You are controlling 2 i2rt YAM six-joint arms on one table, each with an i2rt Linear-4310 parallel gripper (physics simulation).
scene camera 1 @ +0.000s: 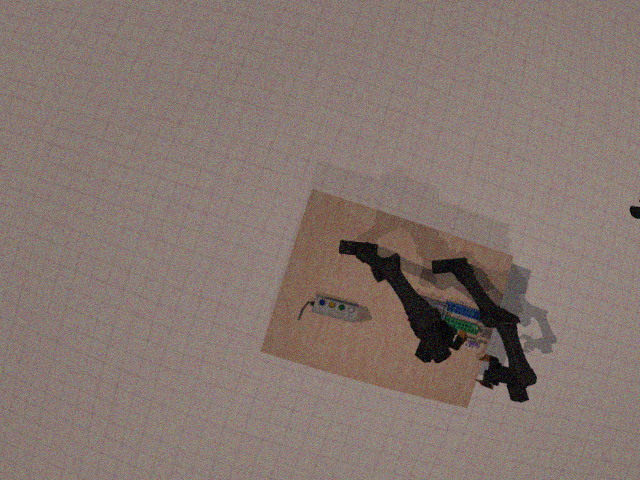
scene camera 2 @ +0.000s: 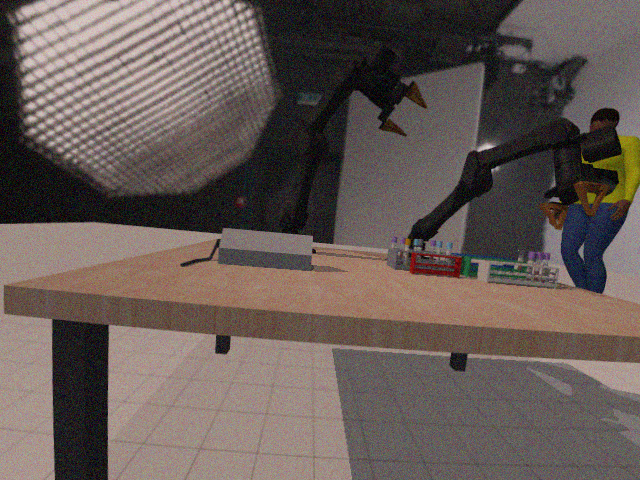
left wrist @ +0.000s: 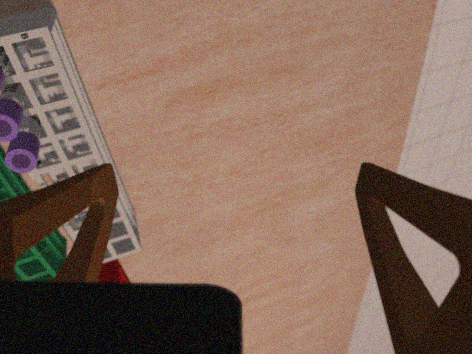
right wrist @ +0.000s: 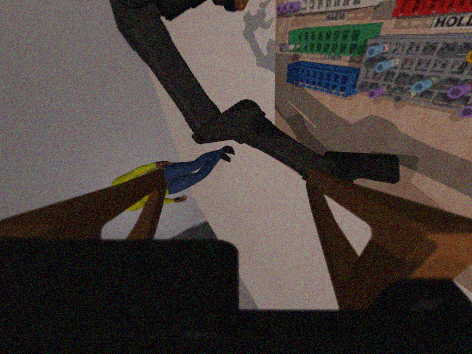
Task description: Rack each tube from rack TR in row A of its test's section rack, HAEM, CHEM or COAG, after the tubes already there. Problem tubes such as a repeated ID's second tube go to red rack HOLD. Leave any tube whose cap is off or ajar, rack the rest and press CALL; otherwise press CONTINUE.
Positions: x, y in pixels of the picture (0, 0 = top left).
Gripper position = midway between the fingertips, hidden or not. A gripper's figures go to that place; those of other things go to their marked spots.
My left gripper (scene camera 2: 573, 223) is 90 cm from the lens. My right gripper (scene camera 2: 416, 121): 93 cm from the lens. A grey box with coloured buttons (scene camera 2: 240, 247) is 68 cm from the lens.
